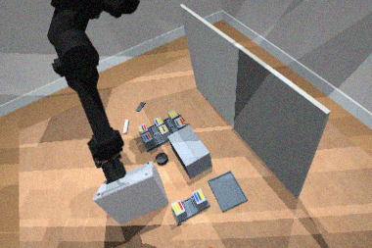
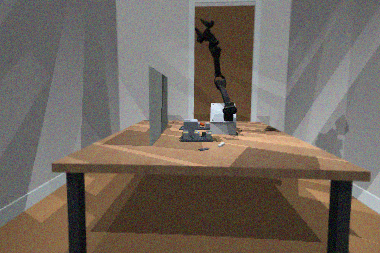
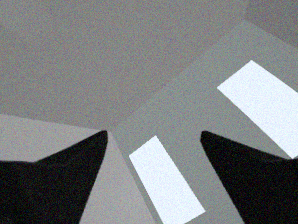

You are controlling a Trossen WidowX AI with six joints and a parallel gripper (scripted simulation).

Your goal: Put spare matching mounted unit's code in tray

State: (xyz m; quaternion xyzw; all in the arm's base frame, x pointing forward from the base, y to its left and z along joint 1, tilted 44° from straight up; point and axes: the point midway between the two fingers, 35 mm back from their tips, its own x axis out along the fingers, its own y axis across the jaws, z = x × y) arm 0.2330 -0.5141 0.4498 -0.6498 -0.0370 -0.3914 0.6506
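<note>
Right now my gripper tip is 10 cm to the left of the grey spare and 79 cm above it. Also, from my gripper tip: grey tray: 10 cm ahead, 10 cm to the right, 83 cm below; then grey box: 3 cm ahead, 10 cm to the left, 78 cm below.
</note>
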